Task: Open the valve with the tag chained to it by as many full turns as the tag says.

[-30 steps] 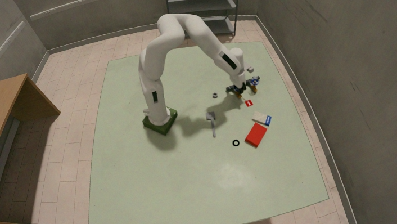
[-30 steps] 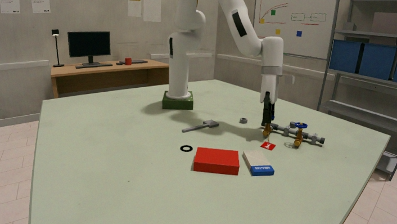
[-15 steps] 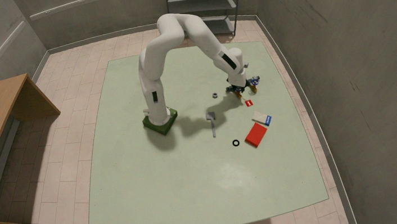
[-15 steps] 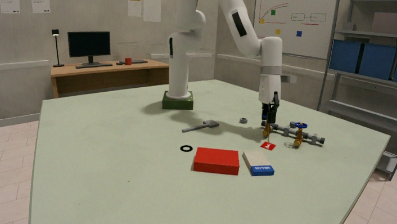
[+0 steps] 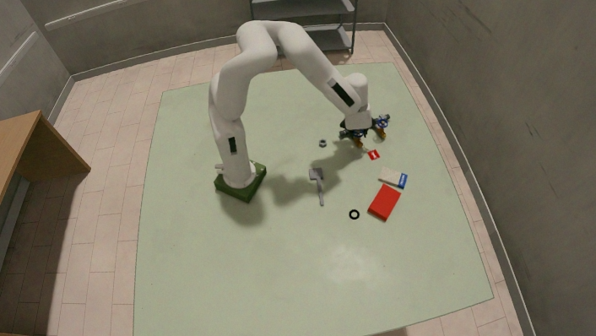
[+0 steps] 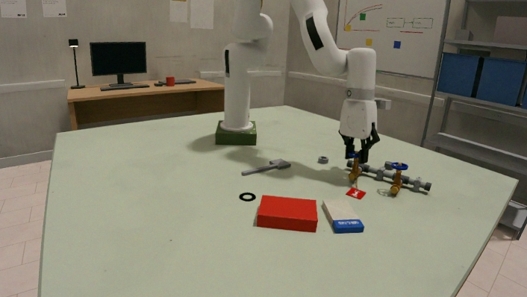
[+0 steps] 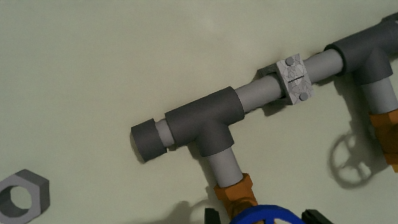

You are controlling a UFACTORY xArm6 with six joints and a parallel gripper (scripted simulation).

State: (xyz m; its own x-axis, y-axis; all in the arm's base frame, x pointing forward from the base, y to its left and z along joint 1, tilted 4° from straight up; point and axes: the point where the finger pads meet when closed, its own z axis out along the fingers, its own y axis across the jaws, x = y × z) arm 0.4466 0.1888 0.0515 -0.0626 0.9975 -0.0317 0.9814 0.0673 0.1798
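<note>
Right now my hand is 80 mm above the red tag, 70 mm short of it and 40 mm to the left of it. From my hand the other things lie so: grey nut (140 mm behind, 70 mm below); white-and-blue box (160 mm to the right, 140 mm ahead, 70 mm below); grey scraper (190 mm to the right, 160 mm behind, 70 mm below).
</note>
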